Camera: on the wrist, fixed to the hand. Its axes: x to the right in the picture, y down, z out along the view.
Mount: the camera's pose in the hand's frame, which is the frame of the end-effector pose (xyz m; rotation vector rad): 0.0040 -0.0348 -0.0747 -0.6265 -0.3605 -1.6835
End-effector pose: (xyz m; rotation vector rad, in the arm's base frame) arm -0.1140 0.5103 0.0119 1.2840 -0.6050 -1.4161
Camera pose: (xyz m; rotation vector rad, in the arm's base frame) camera -0.0576 0.5376 -0.0418 0.8641 0.9924 -2.8515
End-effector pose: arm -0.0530 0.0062 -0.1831 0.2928 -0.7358 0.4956
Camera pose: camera 0.0101 0.0095 -0.2361 0.3108 -0.7065 -1.3886
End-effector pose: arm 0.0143 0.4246 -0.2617 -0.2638 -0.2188 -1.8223
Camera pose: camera -0.0252 0.4087 -0.3324 0.7774 0.0567 2.5116
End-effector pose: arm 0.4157 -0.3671 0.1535 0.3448 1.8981 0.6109
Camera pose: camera 0.3470 -0.4128 0.1538 -1.3408 0.9846 -0.0845
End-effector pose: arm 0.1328 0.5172 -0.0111 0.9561 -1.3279 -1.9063
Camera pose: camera 0.1900 0.4871 -0.0624 -1.0266 -0.2766 2.2571
